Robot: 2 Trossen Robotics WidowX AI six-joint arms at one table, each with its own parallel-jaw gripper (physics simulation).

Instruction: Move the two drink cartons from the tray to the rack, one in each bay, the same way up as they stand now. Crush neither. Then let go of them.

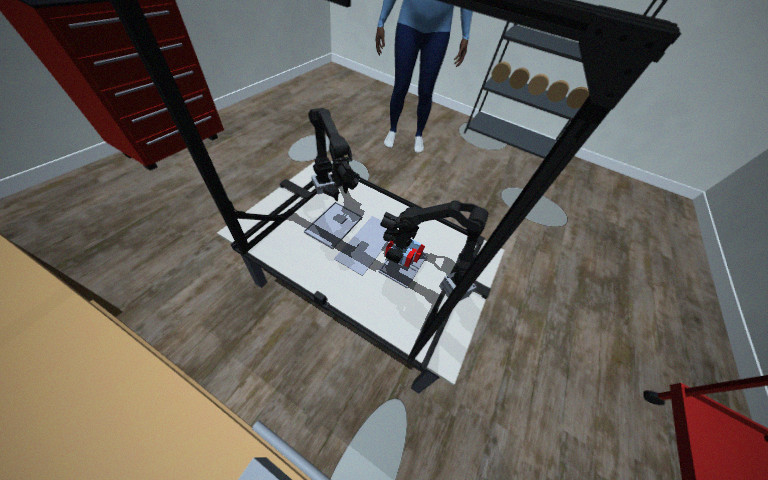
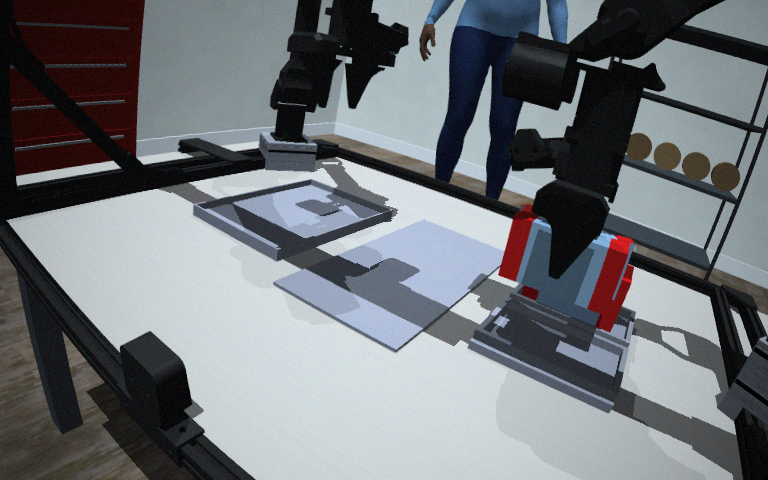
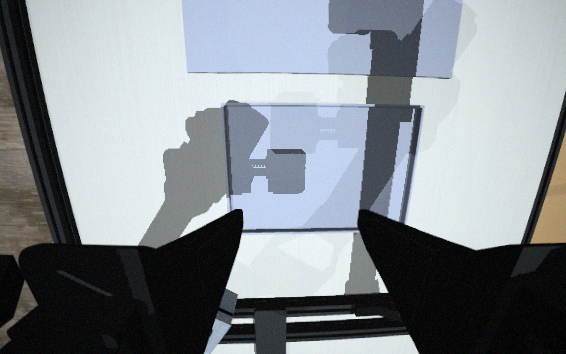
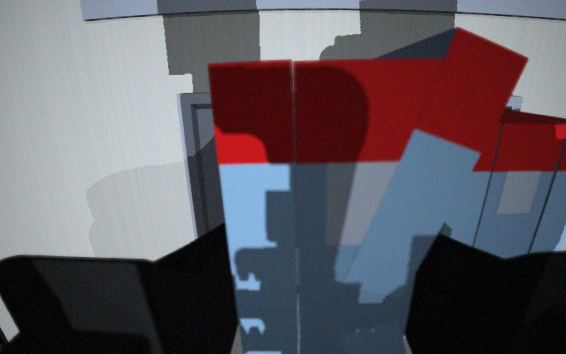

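Where they show: left gripper, fingertip midpoint: [image 1: 341, 197] [image 2: 337, 108] [image 3: 300, 216]; right gripper, fingertip midpoint: [image 2: 558, 270] [image 4: 312, 218]; left arm's base, link origin: [image 1: 322, 179] [image 2: 287, 138].
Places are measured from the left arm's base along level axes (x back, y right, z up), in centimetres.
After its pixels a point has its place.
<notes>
Two light-blue drink cartons with red ends are at the grey rack [image 1: 401, 278] {y -11.8, x -71.0, z -4.6 cm} [image 2: 534, 373] {y -7.7, x -69.3, z -4.9 cm} [image 4: 186, 140] {y -6.0, x -65.2, z -3.6 cm} on the right. My right gripper [image 1: 396, 245] {y -13.4, x -62.9, z 2.6 cm} [image 2: 563, 267] {y -13.4, x -62.9, z 2.6 cm} [image 4: 312, 218] {y -13.4, x -62.9, z 2.6 cm} is shut on one carton [image 1: 390, 248] [image 2: 532, 267] {y -10.1, x -62.2, z 2.7 cm} [image 4: 257, 197] {y -10.4, x -61.3, z 7.2 cm} and holds it over the rack. The other carton [image 1: 418, 250] [image 4: 415, 175] stands close beside it. The rimmed tray [image 1: 315, 238] {y 16.3, x -34.7, z -4.8 cm} [image 2: 234, 230] {y 15.1, x -36.6, z -4.5 cm} [image 3: 227, 158] {y -7.0, x -24.2, z -4.4 cm} on the left holds nothing. My left gripper [image 1: 341, 190] {y 0.1, x -27.3, z 10.9 cm} [image 2: 358, 95] [image 3: 300, 216] {y 0.1, x -27.3, z 10.9 cm} is open and empty, high above the tray's near edge.
A flat grey mat [image 1: 373, 233] {y -11.7, x -42.0, z -5.2 cm} [image 2: 439, 257] {y -11.4, x -44.3, z -5.2 cm} [image 3: 253, 35] {y -11.7, x -38.5, z -5.2 cm} lies between tray and rack. Black frame posts [image 1: 525, 205] {y 2.3, x -102.9, z 77.9 cm} stand at the table's corners. A person [image 1: 420, 71] stands beyond the table, near a shelf unit [image 1: 525, 90] and a red drawer cabinet [image 1: 173, 95].
</notes>
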